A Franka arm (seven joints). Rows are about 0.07 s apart.
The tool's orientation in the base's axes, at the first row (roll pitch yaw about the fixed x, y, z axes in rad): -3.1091 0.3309 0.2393
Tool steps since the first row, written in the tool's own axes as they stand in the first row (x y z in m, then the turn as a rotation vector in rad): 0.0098 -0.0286 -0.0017 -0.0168 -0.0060 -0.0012; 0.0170 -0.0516 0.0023 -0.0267 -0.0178 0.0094; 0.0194 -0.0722 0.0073 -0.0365 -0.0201 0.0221; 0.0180 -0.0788 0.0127 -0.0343 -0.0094 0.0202; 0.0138 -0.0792 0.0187 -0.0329 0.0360 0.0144; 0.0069 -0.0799 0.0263 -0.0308 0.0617 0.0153; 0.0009 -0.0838 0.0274 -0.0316 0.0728 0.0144; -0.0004 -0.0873 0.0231 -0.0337 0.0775 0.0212; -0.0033 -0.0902 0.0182 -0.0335 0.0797 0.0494; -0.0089 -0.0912 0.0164 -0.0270 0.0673 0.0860; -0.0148 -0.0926 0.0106 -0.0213 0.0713 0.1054; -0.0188 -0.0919 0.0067 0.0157 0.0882 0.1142; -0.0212 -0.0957 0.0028 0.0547 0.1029 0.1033
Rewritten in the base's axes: 0.0031 0.0301 -0.0007 -0.0164 0.0021 0.0068; 0.0032 0.0539 -0.0061 -0.0316 0.0109 0.0003; -0.0009 0.0743 -0.0110 -0.0452 0.0104 -0.0084; -0.0054 0.0802 -0.0154 -0.0402 0.0005 -0.0077; -0.0113 0.0793 -0.0197 -0.0267 -0.0431 -0.0040; -0.0203 0.0781 -0.0246 -0.0193 -0.0677 -0.0064; -0.0270 0.0805 -0.0236 -0.0172 -0.0786 -0.0056; -0.0276 0.0838 -0.0190 -0.0202 -0.0840 -0.0115; -0.0294 0.0862 -0.0134 -0.0287 -0.0873 -0.0383; -0.0341 0.0860 -0.0098 -0.0373 -0.0755 -0.0746; -0.0380 0.0863 -0.0024 -0.0375 -0.0790 -0.0949; -0.0403 0.0849 0.0026 -0.0025 -0.0875 -0.1158; -0.0421 0.0883 0.0072 0.0402 -0.0926 -0.1186
